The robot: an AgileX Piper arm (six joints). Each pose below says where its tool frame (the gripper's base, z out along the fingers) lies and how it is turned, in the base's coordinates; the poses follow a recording.
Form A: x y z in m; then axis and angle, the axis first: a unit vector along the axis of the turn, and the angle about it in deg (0 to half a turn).
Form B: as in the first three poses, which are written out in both.
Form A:
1: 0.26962 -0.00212 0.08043 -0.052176 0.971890 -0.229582 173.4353
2: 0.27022 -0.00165 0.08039 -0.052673 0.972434 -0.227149 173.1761
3: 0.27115 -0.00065 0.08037 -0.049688 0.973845 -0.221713 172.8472
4: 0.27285 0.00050 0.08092 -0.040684 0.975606 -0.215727 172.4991
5: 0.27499 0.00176 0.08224 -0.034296 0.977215 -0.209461 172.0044
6: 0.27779 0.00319 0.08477 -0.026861 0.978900 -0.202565 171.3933
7: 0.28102 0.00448 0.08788 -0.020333 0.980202 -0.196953 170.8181
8: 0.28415 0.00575 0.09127 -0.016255 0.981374 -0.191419 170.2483
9: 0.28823 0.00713 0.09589 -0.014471 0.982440 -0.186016 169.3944
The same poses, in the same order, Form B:
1: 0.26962 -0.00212 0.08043 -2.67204 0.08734 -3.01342
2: 0.27022 -0.00165 0.08039 -2.67667 0.09183 -3.01161
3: 0.27115 -0.00065 0.08037 -2.68766 0.09948 -3.01664
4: 0.27285 0.00050 0.08092 -2.70039 0.11010 -3.03352
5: 0.27499 0.00176 0.08224 -2.71339 0.12193 -3.04489
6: 0.27779 0.00319 0.08477 -2.72780 0.13609 -3.05812
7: 0.28102 0.00448 0.08788 -2.73964 0.14900 -3.06970
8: 0.28415 0.00575 0.09127 -2.75109 0.16074 -3.07661
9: 0.28823 0.00713 0.09589 -2.76173 0.17639 -3.07814
